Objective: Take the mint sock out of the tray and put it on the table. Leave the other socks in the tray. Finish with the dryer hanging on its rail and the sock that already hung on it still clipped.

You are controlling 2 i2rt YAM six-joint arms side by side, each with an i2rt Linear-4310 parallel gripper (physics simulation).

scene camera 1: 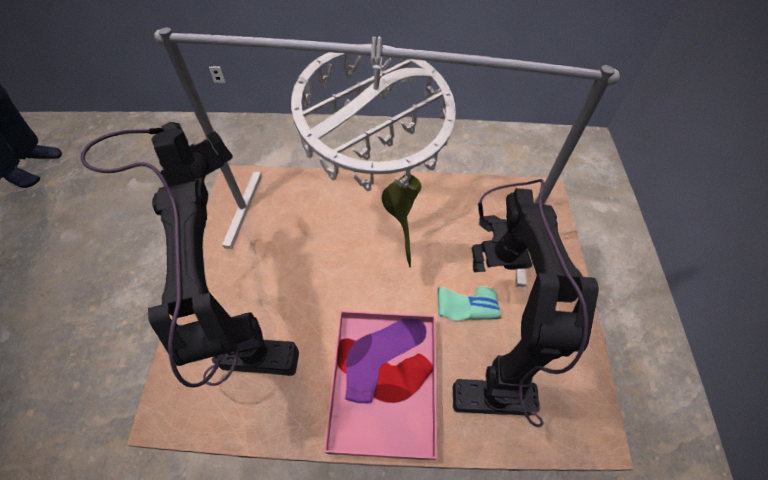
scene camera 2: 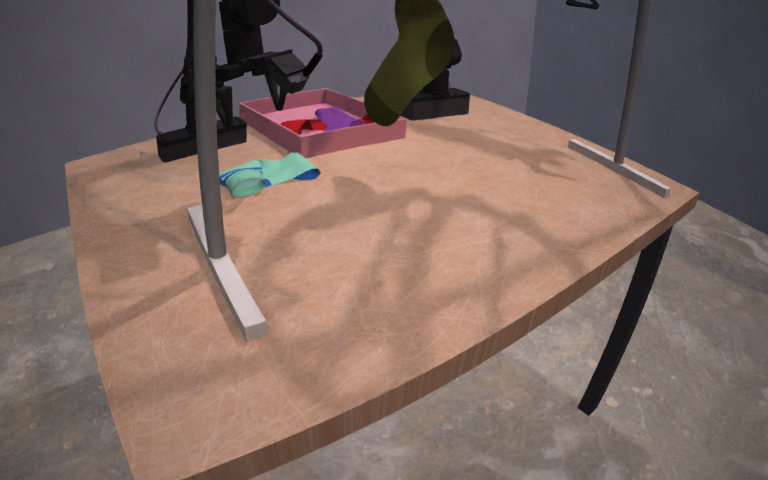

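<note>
The mint sock [scene camera 1: 468, 303] [scene camera 2: 277, 170] with blue stripes lies on the table [scene camera 1: 351, 283] [scene camera 2: 453, 226], beside the pink tray [scene camera 1: 380, 435] [scene camera 2: 355, 140] and apart from it. A purple sock [scene camera 1: 362, 362] [scene camera 2: 335, 120] lies over red fabric [scene camera 1: 403, 380] [scene camera 2: 303, 125] in the tray. The white round dryer [scene camera 1: 372, 165] hangs by its hook from the rail [scene camera 1: 487, 60]. An olive sock [scene camera 1: 399, 199] [scene camera 2: 412, 62] hangs clipped at its near edge. My right gripper [scene camera 1: 502, 264] [scene camera 2: 254, 116] is open and empty, above the table near the mint sock. My left gripper [scene camera 1: 222, 151] is open and raised at the left post, away from the socks.
The rail's posts [scene camera 1: 576, 133] [scene camera 2: 208, 141] stand on white feet [scene camera 1: 242, 209] [scene camera 2: 237, 294] at both sides of the table. The dryer's other clips hang around its ring. A person's legs [scene camera 1: 14, 141] show at the far left of scene camera 1.
</note>
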